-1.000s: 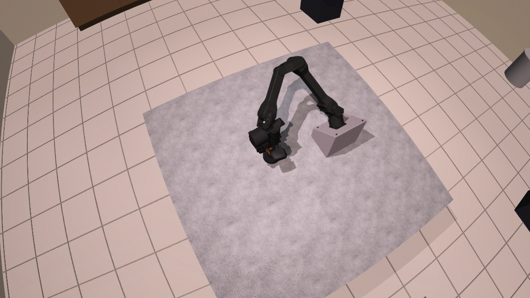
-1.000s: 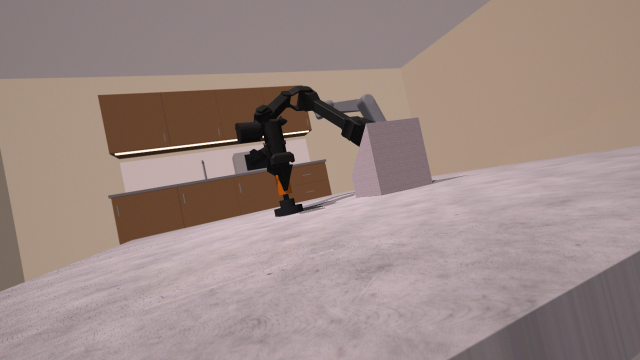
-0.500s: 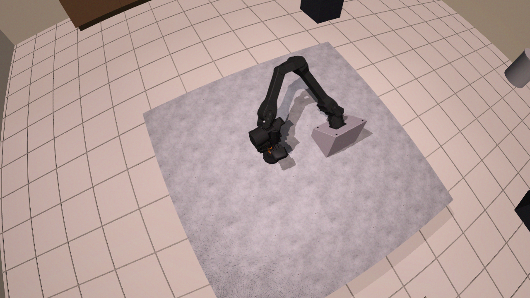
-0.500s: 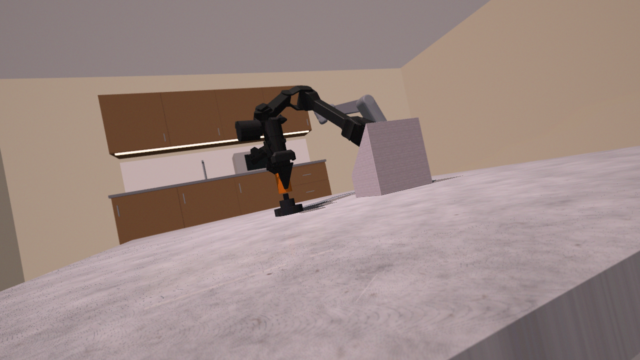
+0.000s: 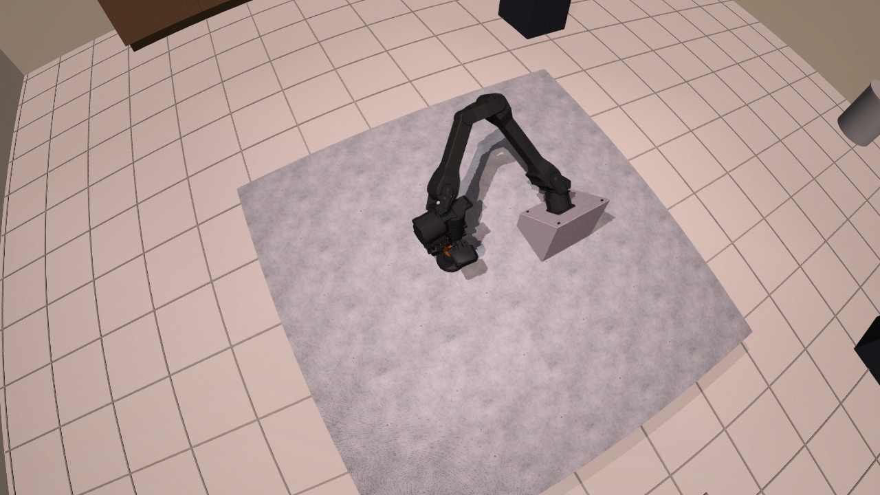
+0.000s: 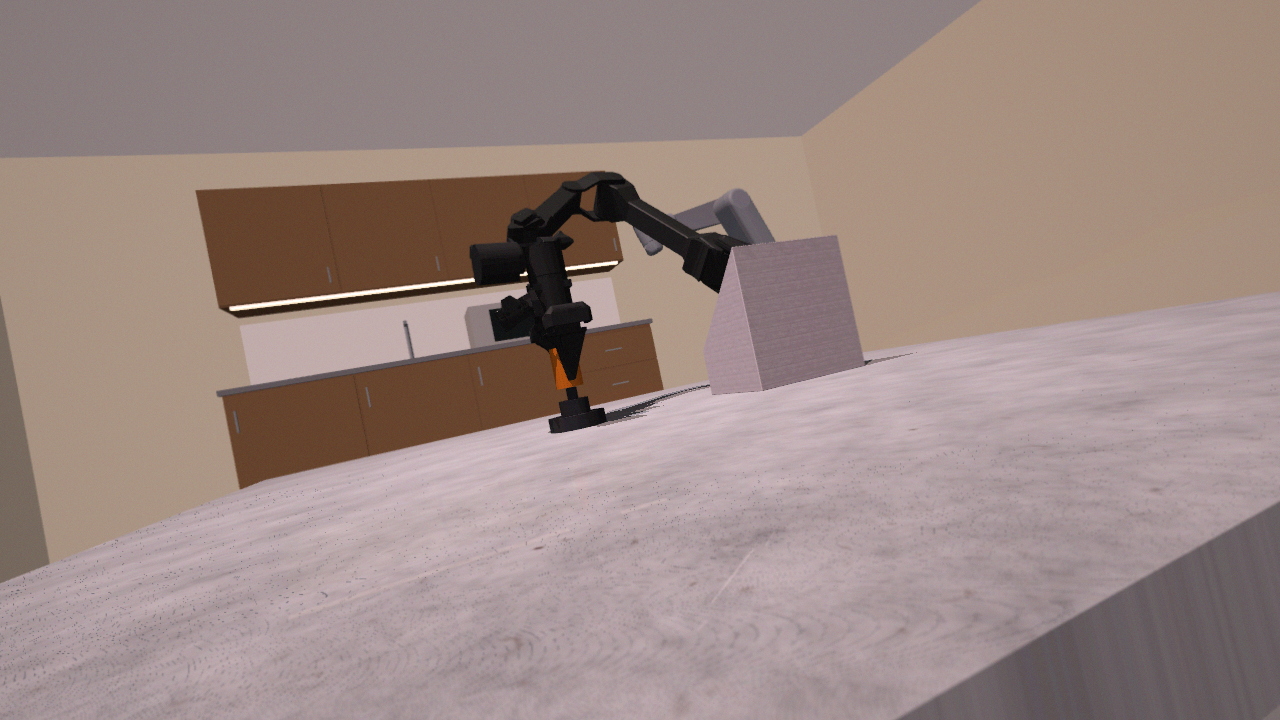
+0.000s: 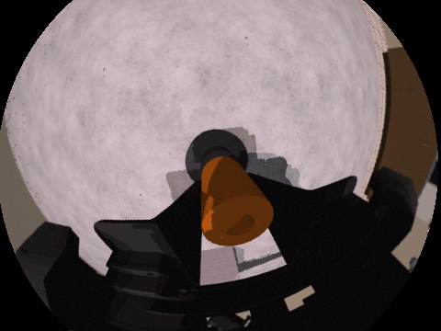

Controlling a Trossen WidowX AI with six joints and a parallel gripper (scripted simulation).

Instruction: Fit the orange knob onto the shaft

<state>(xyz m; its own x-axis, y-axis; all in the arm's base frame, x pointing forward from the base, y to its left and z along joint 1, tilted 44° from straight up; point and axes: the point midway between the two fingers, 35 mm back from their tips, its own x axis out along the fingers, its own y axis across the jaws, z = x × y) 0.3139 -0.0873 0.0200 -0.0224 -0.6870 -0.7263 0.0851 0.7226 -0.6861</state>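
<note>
Right now my gripper tip is 20 mm below the orange knob. The rest, counted from my gripper tip: dark round pedestal 40 mm below.
</note>
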